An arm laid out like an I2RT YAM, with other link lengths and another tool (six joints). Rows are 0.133 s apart.
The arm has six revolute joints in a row. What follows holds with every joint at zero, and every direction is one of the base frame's. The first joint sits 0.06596 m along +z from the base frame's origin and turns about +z. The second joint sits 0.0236 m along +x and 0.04 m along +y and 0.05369 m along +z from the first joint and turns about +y. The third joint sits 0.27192 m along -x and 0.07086 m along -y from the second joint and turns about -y. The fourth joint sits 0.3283 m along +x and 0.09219 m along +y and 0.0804 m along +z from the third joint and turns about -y. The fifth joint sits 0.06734 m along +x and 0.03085 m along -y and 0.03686 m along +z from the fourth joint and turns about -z. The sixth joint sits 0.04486 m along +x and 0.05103 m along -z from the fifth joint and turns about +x. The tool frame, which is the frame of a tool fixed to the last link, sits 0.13 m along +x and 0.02 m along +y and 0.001 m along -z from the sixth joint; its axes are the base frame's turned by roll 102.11, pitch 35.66 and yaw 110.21 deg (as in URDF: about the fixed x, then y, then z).
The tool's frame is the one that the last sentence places.
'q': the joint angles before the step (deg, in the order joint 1, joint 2, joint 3, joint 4, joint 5, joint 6). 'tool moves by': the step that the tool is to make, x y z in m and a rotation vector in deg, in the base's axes. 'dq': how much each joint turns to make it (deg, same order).
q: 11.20 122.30 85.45 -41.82 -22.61 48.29
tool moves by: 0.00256 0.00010 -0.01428 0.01 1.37 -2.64
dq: 0.11 1.71 0.00 1.50 0.26 2.98
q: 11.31 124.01 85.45 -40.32 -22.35 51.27
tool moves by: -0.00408 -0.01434 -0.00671 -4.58 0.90 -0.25
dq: -0.17 0.00 0.00 -2.03 4.26 -0.73
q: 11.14 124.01 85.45 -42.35 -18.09 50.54
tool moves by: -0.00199 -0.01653 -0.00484 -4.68 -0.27 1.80
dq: -0.48 -0.02 0.05 -1.53 4.27 -3.05
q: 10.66 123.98 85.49 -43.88 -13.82 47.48
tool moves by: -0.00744 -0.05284 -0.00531 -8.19 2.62 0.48
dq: -3.48 -0.21 0.07 -4.99 7.29 -4.72
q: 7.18 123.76 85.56 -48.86 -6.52 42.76
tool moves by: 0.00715 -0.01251 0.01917 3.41 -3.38 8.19
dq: -3.10 -1.96 0.02 0.08 -3.85 -11.17
